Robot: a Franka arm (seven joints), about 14 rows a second.
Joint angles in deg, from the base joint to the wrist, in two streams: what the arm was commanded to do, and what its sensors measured. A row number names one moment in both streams.
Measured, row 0:
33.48, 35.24, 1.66, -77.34, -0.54, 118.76, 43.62
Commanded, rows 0 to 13:
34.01, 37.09, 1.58, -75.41, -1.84, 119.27, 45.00
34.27, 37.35, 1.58, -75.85, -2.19, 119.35, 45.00
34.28, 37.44, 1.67, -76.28, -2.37, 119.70, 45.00
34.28, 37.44, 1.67, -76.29, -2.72, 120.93, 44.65
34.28, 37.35, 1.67, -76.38, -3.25, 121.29, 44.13
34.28, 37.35, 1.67, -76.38, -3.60, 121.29, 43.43
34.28, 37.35, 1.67, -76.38, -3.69, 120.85, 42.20
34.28, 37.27, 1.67, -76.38, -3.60, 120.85, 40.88
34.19, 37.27, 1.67, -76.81, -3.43, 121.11, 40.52
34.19, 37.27, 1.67, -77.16, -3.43, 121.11, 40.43
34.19, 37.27, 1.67, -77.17, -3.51, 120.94, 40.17
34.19, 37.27, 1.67, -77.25, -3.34, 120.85, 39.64
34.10, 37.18, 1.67, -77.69, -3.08, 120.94, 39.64
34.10, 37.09, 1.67, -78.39, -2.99, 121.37, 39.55
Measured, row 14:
34.26, 36.86, 1.64, -77.37, -2.55, 120.38, 41.07
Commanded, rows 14 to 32:
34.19, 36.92, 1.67, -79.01, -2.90, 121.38, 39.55
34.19, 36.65, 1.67, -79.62, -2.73, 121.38, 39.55
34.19, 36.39, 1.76, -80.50, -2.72, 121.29, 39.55
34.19, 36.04, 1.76, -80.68, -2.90, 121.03, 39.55
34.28, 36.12, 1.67, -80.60, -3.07, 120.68, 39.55
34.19, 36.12, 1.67, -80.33, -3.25, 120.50, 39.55
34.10, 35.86, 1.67, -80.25, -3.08, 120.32, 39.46
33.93, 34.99, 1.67, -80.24, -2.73, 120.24, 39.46
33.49, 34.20, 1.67, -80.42, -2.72, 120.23, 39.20
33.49, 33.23, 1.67, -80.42, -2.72, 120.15, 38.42
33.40, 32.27, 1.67, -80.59, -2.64, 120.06, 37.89
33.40, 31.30, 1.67, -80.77, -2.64, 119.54, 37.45
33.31, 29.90, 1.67, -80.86, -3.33, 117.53, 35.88
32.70, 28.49, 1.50, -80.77, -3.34, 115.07, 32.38
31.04, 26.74, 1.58, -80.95, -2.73, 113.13, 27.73
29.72, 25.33, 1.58, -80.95, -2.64, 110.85, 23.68
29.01, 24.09, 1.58, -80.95, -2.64, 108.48, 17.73
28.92, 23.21, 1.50, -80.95, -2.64, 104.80, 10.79
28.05, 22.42, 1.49, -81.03, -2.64, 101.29, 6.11
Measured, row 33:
29.04, 24.80, 0.98, -79.25, -2.55, 104.96, 13.98
